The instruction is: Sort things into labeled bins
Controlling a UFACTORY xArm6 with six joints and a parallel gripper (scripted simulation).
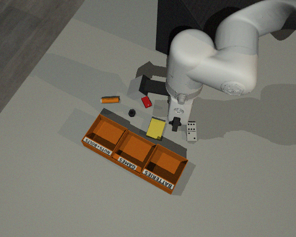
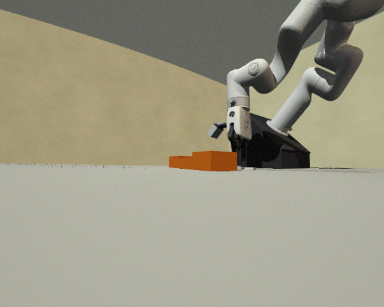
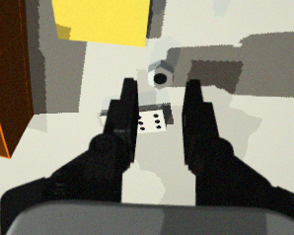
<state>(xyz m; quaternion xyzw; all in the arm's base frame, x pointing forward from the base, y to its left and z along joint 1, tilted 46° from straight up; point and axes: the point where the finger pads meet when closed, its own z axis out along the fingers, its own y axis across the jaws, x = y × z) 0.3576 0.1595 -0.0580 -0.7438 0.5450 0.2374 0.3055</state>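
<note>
Right now the silver nut is 4 cm below my hand. Also, from my hand: white domino 5 cm to the left, 4 cm below, 1 cm ahead; red USB stick 10 cm to the right, 4 cm below, 2 cm behind; yellow block 5 cm ahead, 4 cm below, 3 cm to the right.
</note>
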